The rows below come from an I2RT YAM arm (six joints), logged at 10 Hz.
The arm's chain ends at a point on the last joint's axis. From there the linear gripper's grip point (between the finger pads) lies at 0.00 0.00 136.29 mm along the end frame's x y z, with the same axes.
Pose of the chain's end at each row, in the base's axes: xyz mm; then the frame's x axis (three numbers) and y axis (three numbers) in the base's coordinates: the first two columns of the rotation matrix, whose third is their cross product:
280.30 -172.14 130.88 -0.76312 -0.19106 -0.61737 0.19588 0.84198 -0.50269
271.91 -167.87 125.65 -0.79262 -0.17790 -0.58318 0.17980 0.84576 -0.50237
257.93 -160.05 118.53 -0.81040 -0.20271 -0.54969 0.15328 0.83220 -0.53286
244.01 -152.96 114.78 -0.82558 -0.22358 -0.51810 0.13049 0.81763 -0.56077
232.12 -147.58 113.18 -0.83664 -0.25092 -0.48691 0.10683 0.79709 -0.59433
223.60 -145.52 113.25 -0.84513 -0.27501 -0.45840 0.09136 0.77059 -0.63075
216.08 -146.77 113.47 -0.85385 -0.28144 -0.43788 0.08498 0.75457 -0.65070
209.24 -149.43 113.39 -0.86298 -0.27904 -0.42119 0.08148 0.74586 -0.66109
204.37 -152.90 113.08 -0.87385 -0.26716 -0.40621 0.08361 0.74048 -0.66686
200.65 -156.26 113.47 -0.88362 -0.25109 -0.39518 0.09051 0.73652 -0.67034
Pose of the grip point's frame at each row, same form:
364.24 -240.90 48.41 -0.76312 -0.19106 -0.61737 0.19588 0.84198 -0.50269
351.31 -236.43 38.65 -0.79262 -0.17790 -0.58318 0.17980 0.84576 -0.50237
335.00 -230.39 30.85 -0.81040 -0.20271 -0.54969 0.15328 0.83220 -0.53286
318.83 -225.27 26.76 -0.82558 -0.22358 -0.51810 0.13049 0.81763 -0.56077
305.34 -222.44 25.94 -0.83664 -0.25092 -0.48691 0.10683 0.79709 -0.59433
295.38 -223.88 27.92 -0.84513 -0.27501 -0.45840 0.09136 0.77059 -0.63075
286.07 -227.56 28.92 -0.85385 -0.28144 -0.43788 0.08498 0.75457 -0.65070
277.20 -231.86 28.76 -0.86298 -0.27904 -0.42119 0.08148 0.74586 -0.66109
269.65 -236.95 27.94 -0.87385 -0.26716 -0.40621 0.08361 0.74048 -0.66686
263.26 -241.86 27.87 -0.88362 -0.25109 -0.39518 0.09051 0.73652 -0.67034

